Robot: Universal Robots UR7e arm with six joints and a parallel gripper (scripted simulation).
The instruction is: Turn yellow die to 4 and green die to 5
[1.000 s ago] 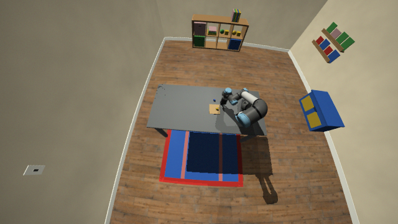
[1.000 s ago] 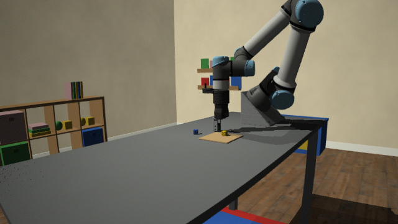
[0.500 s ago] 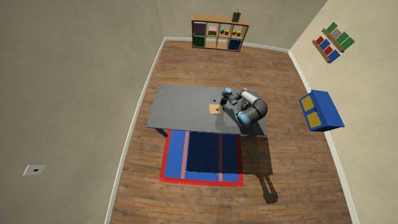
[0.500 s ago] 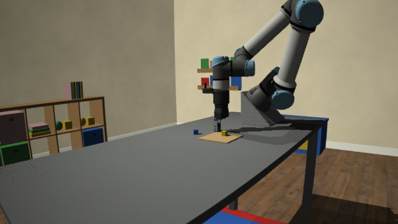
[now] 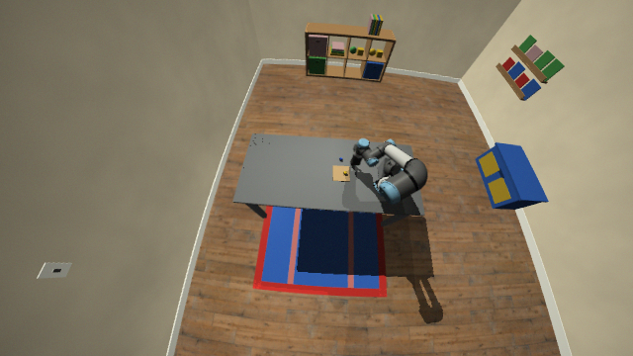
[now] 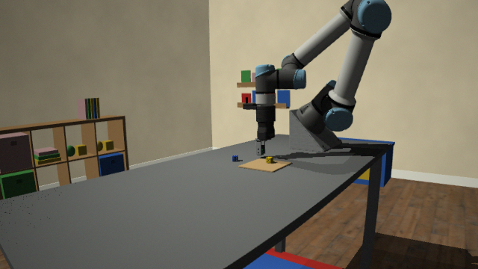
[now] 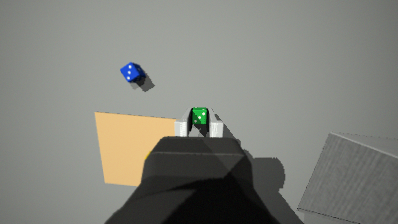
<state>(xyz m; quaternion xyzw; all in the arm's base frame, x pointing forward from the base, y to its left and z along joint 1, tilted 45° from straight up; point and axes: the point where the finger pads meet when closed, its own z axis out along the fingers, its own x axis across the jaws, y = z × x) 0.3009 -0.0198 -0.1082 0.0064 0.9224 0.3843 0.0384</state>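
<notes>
Right now the yellow die is 7 cm ahead of my hand, 8 cm to the left of it and 2 cm below it. The rest, counted from my hand: tan mat (10 cm ahead, 8 cm to the left, 3 cm below); then blue die (10 cm ahead, 6 cm to the right, 2 cm below); then green die (1 cm below).
</notes>
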